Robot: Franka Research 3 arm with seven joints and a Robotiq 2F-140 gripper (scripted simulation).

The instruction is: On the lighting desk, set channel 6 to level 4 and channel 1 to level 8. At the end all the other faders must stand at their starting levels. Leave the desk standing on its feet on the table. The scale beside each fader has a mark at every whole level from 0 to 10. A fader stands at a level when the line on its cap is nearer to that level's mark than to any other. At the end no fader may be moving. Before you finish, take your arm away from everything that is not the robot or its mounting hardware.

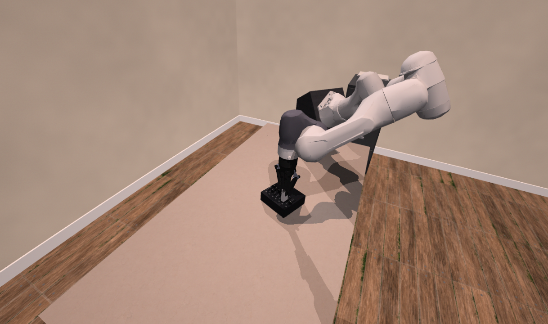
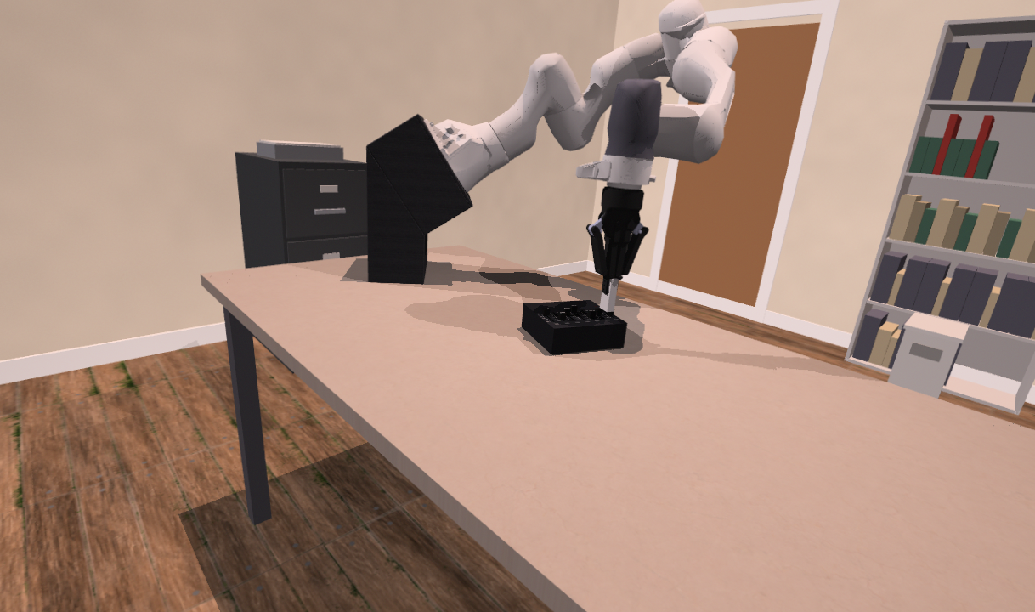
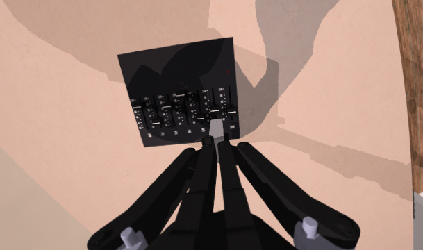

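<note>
My gripper is now 4 cm above the channel 6 fader cap and 2 cm past it. The rest, counted from my hand: channel 1 fader cap (10 cm to the right, 7 cm behind, 4 cm below).
</note>
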